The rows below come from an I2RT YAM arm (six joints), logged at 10 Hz.
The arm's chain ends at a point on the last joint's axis. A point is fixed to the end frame.
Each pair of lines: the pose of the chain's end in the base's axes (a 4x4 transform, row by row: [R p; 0 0 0 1], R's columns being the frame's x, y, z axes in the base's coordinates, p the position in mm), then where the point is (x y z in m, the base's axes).
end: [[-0.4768 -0.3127 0.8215 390.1], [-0.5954 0.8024 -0.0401 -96.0], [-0.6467 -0.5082 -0.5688 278.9], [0 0 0 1]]
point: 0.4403 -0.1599 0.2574
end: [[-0.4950 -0.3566 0.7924 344.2], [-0.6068 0.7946 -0.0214 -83.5], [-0.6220 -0.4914 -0.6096 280.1], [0 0 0 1]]
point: 0.3947 -0.1462 0.2561
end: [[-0.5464 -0.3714 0.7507 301.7], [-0.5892 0.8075 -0.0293 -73.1], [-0.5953 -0.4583 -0.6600 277.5], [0 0 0 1]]
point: 0.3492 -0.1365 0.2495
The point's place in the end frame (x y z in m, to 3 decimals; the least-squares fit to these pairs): 0.028 -0.056 0.056
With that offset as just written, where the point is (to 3 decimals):
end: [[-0.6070 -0.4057 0.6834 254.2], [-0.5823 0.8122 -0.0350 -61.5], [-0.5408 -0.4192 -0.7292 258.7], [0 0 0 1]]
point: 0.298 -0.125 0.226
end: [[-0.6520 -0.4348 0.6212 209.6], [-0.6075 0.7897 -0.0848 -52.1], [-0.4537 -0.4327 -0.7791 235.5], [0 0 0 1]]
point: 0.250 -0.118 0.203
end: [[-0.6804 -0.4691 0.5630 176.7], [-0.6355 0.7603 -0.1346 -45.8], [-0.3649 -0.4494 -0.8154 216.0], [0 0 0 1]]
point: 0.215 -0.114 0.185
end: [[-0.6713 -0.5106 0.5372 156.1], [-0.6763 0.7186 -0.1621 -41.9], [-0.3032 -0.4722 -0.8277 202.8], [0 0 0 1]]
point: 0.196 -0.110 0.174
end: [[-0.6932 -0.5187 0.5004 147.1], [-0.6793 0.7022 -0.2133 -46.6], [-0.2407 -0.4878 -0.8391 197.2], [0 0 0 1]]
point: 0.185 -0.117 0.171
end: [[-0.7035 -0.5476 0.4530 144.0], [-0.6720 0.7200 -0.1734 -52.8], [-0.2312 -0.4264 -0.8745 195.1], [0 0 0 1]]
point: 0.180 -0.122 0.164
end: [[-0.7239 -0.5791 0.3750 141.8], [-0.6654 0.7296 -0.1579 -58.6], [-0.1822 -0.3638 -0.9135 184.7], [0 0 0 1]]
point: 0.175 -0.127 0.149
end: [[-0.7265 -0.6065 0.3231 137.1], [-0.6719 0.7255 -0.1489 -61.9], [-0.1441 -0.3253 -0.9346 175.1], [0 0 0 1]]
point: 0.169 -0.130 0.137
